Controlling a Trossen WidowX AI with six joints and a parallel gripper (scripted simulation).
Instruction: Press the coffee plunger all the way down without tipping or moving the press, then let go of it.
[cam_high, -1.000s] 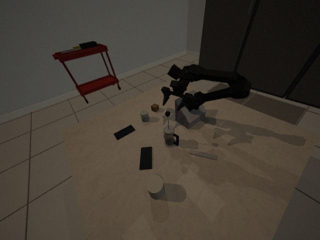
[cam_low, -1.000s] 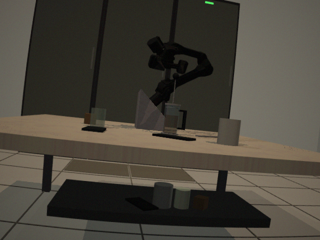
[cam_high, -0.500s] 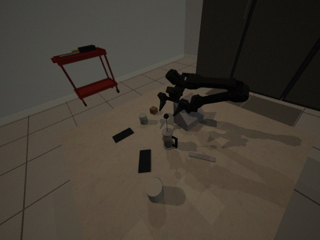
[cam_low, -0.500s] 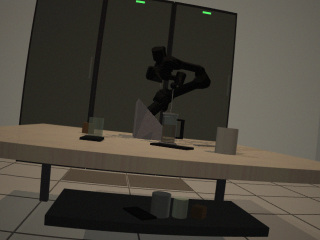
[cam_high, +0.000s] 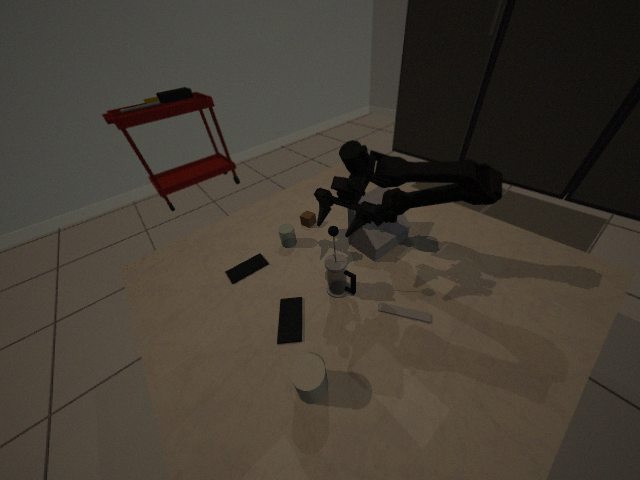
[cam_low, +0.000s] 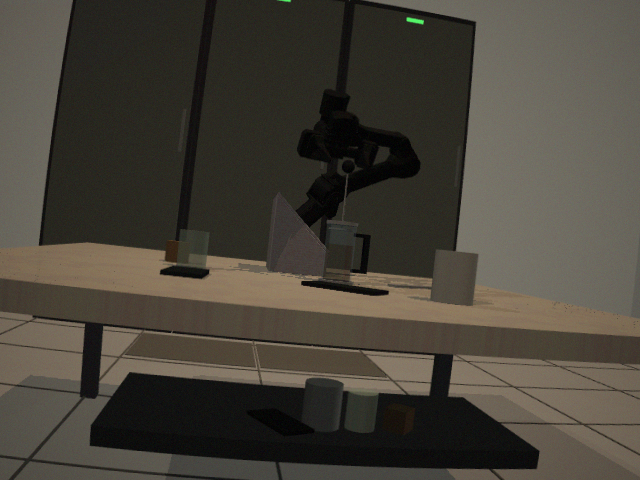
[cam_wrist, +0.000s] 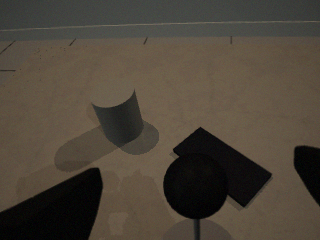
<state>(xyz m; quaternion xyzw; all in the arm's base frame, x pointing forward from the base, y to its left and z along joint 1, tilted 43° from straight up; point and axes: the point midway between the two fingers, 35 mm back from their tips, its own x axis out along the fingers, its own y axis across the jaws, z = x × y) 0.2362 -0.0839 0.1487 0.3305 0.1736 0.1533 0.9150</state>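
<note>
The glass coffee press is 10 mm behind my gripper tip, 20 mm to the left of it and 130 mm below it. From my gripper tip the other things lie so: flat grey bar: 80 mm behind, 210 mm to the left, 260 mm below.
</note>
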